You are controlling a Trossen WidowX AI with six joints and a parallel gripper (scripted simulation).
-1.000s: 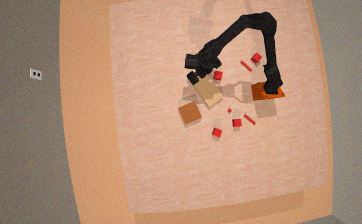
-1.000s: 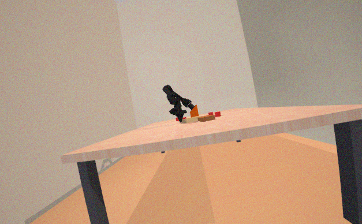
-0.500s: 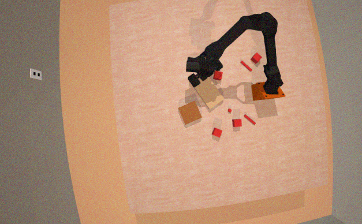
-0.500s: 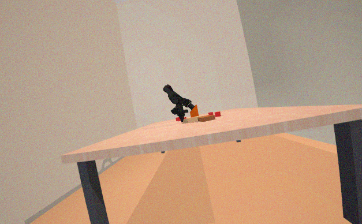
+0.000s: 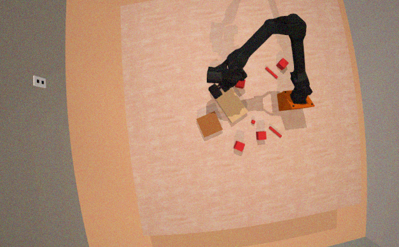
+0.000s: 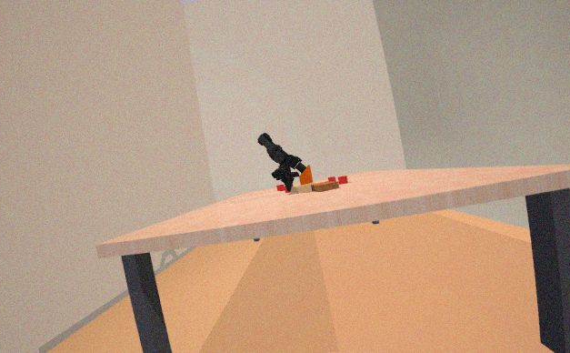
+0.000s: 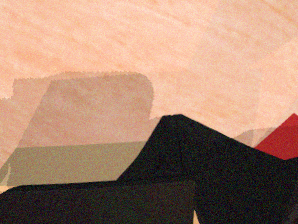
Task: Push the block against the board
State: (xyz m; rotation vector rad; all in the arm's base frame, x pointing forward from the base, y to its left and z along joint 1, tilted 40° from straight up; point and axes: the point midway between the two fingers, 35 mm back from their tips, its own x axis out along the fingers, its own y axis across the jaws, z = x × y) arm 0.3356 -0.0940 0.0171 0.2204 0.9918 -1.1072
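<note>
Now: gripper tip 14 cm past the tiny red piece and 18 cm to the right of it. The rest, counted from my gripper tip: pale wooden board: 2 cm behind, 9 cm to the left, 1 cm above; then brown square block: 9 cm ahead, 19 cm to the left, 1 cm above.
</note>
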